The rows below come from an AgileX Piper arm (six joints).
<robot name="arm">
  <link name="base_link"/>
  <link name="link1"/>
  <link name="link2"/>
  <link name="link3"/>
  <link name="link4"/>
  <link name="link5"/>
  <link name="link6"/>
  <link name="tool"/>
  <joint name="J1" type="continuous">
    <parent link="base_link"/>
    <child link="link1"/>
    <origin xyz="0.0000 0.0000 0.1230" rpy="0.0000 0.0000 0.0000"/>
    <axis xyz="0 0 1"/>
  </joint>
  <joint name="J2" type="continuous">
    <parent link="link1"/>
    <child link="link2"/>
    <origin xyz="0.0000 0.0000 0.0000" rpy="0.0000 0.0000 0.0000"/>
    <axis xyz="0 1 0"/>
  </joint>
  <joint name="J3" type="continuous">
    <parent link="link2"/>
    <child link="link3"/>
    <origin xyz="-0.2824 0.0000 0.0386" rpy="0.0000 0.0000 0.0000"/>
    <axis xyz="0 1 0"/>
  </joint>
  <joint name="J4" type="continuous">
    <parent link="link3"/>
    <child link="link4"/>
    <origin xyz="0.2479 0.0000 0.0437" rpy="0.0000 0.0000 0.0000"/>
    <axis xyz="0.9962 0 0.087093"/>
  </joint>
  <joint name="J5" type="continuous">
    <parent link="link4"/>
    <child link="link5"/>
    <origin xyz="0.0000 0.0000 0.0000" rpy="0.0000 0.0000 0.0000"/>
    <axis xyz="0 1 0"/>
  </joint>
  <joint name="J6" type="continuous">
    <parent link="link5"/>
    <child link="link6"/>
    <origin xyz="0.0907 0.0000 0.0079" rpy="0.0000 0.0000 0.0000"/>
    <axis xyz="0.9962 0 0.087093"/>
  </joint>
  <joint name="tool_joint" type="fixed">
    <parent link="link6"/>
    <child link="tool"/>
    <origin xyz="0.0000 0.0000 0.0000" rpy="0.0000 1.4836 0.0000"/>
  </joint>
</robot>
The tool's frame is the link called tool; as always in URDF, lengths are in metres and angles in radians. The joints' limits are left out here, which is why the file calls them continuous.
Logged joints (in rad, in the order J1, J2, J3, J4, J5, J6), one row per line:
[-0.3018, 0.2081, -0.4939, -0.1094, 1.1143, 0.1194]
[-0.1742, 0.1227, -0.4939, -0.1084, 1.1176, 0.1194]
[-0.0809, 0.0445, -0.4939, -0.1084, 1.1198, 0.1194]
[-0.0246, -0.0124, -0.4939, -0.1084, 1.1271, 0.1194]
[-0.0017, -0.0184, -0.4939, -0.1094, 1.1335, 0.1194]
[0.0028, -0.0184, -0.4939, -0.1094, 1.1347, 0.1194]
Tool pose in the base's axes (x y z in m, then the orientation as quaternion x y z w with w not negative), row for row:
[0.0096, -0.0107, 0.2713, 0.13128, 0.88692, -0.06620, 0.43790]
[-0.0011, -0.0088, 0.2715, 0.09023, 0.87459, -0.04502, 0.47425]
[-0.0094, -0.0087, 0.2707, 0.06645, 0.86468, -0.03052, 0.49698]
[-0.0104, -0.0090, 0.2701, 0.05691, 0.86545, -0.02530, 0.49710]
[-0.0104, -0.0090, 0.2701, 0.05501, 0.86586, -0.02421, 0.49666]
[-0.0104, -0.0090, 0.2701, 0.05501, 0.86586, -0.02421, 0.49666]
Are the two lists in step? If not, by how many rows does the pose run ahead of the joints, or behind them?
The pose runs 1 row ahead of the joints: the pose in row i belongs to the joints in row i + 1.
